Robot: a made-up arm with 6 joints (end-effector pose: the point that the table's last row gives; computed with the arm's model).
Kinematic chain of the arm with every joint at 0, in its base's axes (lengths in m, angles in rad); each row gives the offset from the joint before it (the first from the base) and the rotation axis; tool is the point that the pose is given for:
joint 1: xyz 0 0 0.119 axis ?
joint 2: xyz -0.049 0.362 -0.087 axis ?
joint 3: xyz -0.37 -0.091 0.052 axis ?
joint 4: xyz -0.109 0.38 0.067 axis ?
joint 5: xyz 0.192 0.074 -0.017 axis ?
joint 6: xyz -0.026 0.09 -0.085 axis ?
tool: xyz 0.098 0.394 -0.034
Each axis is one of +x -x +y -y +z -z.
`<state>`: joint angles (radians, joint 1 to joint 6).
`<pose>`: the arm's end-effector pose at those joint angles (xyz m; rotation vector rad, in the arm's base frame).
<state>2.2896 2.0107 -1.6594 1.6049 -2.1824 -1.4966</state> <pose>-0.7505 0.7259 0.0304 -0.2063 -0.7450 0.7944</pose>
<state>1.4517 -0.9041 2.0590 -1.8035 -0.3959 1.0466</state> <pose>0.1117 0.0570 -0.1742 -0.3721 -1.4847 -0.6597</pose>
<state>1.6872 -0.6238 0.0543 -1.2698 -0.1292 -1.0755</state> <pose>-0.1739 -0.1107 -0.0418 0.4987 0.1388 -0.6756</pose>
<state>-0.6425 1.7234 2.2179 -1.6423 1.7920 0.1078</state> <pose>0.0626 0.7304 0.5018 0.3153 0.0336 0.1026</pose>
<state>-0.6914 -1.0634 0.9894 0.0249 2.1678 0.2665</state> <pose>0.3197 0.8568 -0.1942 0.5122 -1.2714 0.2669</pose>
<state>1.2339 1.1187 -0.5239 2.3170 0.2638 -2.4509</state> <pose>-0.9368 0.2917 0.6974 -0.5706 1.2557 0.7778</pose>
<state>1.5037 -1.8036 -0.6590 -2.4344 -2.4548 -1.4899</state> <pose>-0.2144 0.0141 -0.9049 -0.8843 -0.2651 -0.4484</pose>
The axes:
joint 1: +z
joint 2: +y
joint 3: -x
joint 4: +z
joint 5: +x
joint 6: +z

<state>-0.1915 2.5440 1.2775 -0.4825 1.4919 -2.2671</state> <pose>-0.1671 0.2187 0.3318 -2.2372 1.2790 -1.5602</pose>
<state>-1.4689 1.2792 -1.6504 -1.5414 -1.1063 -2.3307</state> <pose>0.0293 0.2043 0.6268 0.9037 -2.4537 0.1811</pose>
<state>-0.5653 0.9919 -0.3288 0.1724 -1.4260 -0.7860</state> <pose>0.3665 0.7131 -0.0162 -1.0028 0.6382 -0.5519</pose>
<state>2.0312 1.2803 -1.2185 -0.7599 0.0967 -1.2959</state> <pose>-0.3786 -0.0651 0.0119 -1.4059 0.4793 -0.8668</pose>
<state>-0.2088 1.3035 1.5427 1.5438 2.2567 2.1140</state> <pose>-0.2448 0.4381 0.6495 2.2824 0.8138 -0.2157</pose>
